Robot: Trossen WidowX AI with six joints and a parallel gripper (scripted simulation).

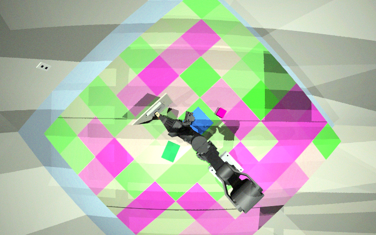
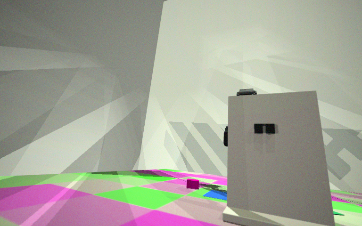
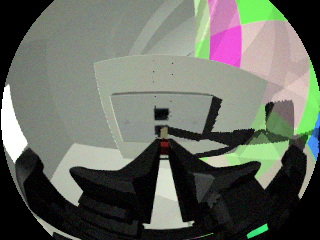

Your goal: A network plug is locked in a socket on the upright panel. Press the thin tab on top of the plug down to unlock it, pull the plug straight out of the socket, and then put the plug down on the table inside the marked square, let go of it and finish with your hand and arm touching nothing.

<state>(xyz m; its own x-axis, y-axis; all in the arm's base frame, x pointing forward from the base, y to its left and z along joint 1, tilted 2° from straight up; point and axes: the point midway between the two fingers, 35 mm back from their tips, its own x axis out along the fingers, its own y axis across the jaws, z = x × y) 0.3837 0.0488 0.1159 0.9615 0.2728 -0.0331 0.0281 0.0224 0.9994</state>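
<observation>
The grey panel is 4 cm ahead of my gripper tip and 6 cm below it.
</observation>
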